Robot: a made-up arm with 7 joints. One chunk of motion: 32 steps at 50 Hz.
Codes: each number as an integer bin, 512 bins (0 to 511) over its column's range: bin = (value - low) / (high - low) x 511, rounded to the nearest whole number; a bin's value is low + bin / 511 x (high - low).
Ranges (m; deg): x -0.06..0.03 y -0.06..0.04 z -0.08..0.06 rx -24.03..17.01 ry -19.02..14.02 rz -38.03..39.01
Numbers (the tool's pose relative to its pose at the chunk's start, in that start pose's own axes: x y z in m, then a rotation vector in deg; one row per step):
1: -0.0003 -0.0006 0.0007 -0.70 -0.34 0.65
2: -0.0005 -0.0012 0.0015 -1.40 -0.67 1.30
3: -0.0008 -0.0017 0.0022 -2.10 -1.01 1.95
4: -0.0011 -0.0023 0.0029 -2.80 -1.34 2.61
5: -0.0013 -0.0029 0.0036 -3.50 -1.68 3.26
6: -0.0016 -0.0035 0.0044 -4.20 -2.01 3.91
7: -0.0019 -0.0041 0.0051 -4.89 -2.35 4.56
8: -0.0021 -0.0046 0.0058 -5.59 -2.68 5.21
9: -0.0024 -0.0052 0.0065 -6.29 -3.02 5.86
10: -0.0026 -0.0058 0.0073 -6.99 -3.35 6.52
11: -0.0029 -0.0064 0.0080 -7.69 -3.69 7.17
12: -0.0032 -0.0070 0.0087 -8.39 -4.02 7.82
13: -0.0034 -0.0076 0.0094 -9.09 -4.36 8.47
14: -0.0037 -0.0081 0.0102 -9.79 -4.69 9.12
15: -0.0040 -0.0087 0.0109 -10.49 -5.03 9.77
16: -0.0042 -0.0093 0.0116 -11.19 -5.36 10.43
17: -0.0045 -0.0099 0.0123 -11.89 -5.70 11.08
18: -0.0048 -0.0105 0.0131 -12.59 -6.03 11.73
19: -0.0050 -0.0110 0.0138 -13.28 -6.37 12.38
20: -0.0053 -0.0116 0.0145 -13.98 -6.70 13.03
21: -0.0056 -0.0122 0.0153 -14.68 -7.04 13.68
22: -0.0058 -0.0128 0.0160 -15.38 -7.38 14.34
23: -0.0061 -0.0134 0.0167 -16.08 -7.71 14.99
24: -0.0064 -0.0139 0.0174 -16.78 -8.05 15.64
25: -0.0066 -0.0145 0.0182 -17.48 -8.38 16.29
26: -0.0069 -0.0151 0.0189 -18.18 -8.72 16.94
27: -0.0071 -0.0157 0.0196 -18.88 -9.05 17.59
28: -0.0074 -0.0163 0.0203 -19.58 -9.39 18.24
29: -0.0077 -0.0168 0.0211 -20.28 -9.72 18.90
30: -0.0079 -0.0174 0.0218 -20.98 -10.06 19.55
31: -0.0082 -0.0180 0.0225 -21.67 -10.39 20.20
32: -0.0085 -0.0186 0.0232 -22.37 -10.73 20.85
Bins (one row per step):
1: 339 304 295 290 289 257
2: 338 300 297 282 284 261
3: 336 298 300 273 279 265
4: 334 295 303 264 273 270
5: 333 292 305 256 268 274
6: 332 289 308 247 263 278
7: 330 286 311 238 258 282
8: 329 283 313 230 253 287
9: 327 280 316 221 247 291
10: 326 277 319 212 242 295
11: 324 274 321 203 237 300
12: 322 271 324 195 232 304
13: 321 268 326 186 227 308
14: 320 265 329 177 222 313
15: 318 262 332 169 216 317
16: 317 259 334 160 211 321
17: 315 256 337 151 206 326
18: 313 253 340 142 201 330
19: 312 250 342 134 196 334
20: 311 247 345 125 191 339
21: 309 244 348 116 185 343
22: 308 241 350 108 180 347
23: 306 238 353 99 175 352
24: 304 236 356 90 170 356
25: 303 233 358 82 165 360
26: 301 229 361 73 159 365
27: 300 226 364 64 154 369
28: 299 223 366 55 149 373
29: 297 221 369 47 144 378
30: 296 218 372 38 139 382
31: 294 215 374 29 133 386
32: 292 212 377 21 128 391

